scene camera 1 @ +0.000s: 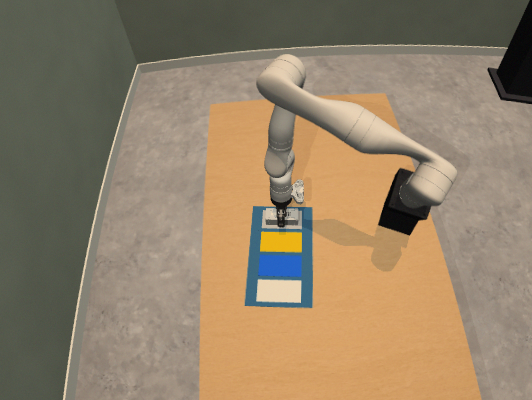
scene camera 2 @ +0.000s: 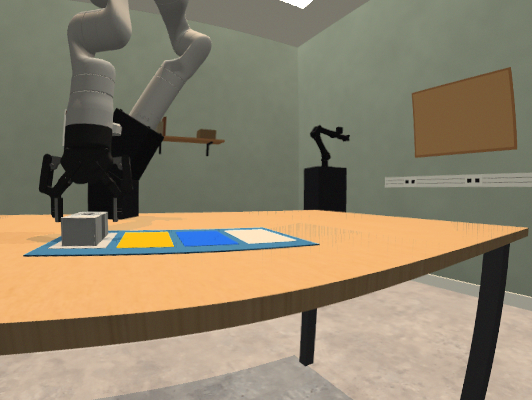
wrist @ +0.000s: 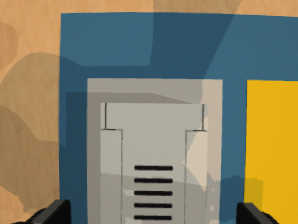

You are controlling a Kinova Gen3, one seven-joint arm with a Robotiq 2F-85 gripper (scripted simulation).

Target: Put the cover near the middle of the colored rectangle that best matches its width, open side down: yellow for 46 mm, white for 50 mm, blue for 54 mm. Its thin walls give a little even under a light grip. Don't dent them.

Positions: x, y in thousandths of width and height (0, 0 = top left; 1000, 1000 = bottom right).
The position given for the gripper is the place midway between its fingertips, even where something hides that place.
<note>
In view: the gripper (scene camera 2: 164, 554) and a cover (scene camera 2: 148, 574).
</note>
